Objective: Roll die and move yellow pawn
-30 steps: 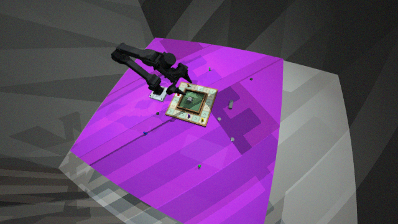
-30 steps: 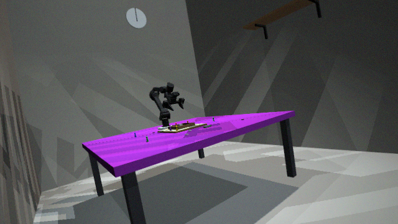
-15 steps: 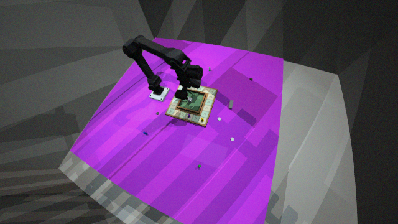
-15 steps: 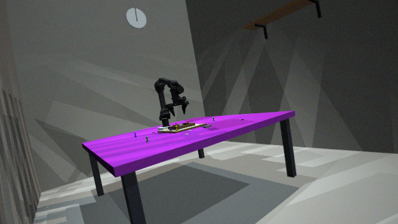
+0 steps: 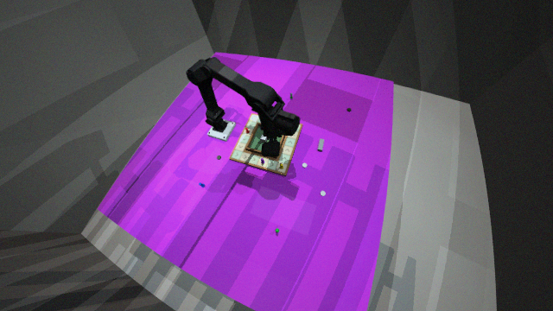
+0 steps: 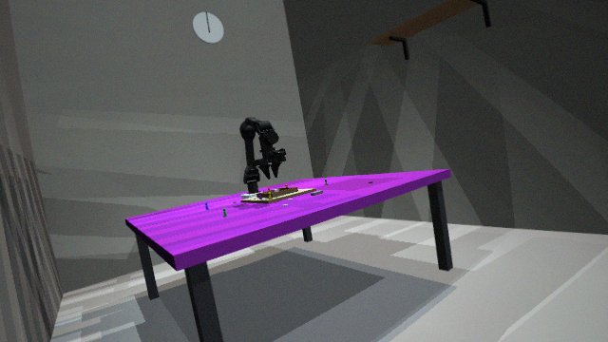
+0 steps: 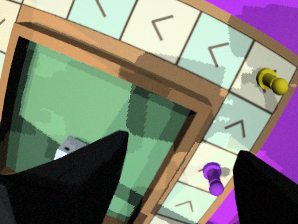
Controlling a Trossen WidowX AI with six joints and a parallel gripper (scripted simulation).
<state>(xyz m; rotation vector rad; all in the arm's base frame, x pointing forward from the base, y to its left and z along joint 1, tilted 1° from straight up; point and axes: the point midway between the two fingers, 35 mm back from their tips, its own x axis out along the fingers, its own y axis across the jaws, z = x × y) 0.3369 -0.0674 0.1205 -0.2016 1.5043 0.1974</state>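
The yellow pawn lies 7 cm below my gripper tip, 6 cm to the right of it and 4 cm ahead of it. From my gripper tip the other things lie so: green tray: 9 cm below, 7 cm behind, 5 cm to the left; then purple pawn: 7 cm below, 6 cm to the right, 5 cm behind; then white die: 8 cm below, 8 cm behind, 5 cm to the left.
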